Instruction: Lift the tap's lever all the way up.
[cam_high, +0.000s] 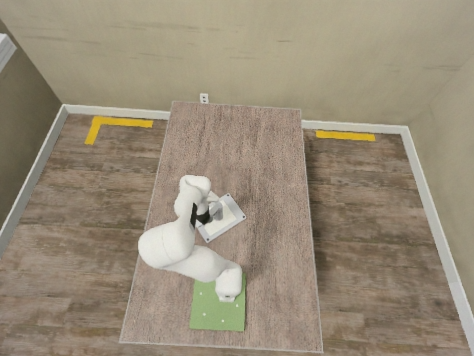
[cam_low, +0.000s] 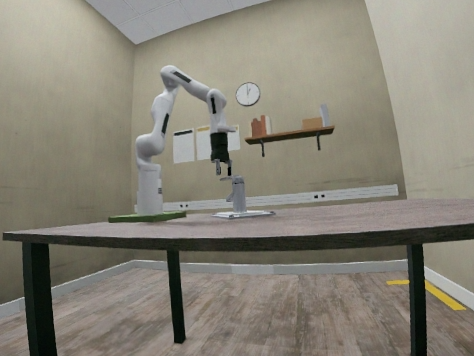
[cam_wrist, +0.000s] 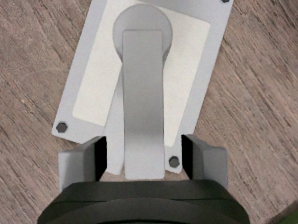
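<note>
Now: the flat lever 3 cm ahead of my hand, 2 cm to the right of it and 3 cm below it. From my hand the other things lie so: grey tap (5 cm ahead, 3 cm to the right, 7 cm below).
</note>
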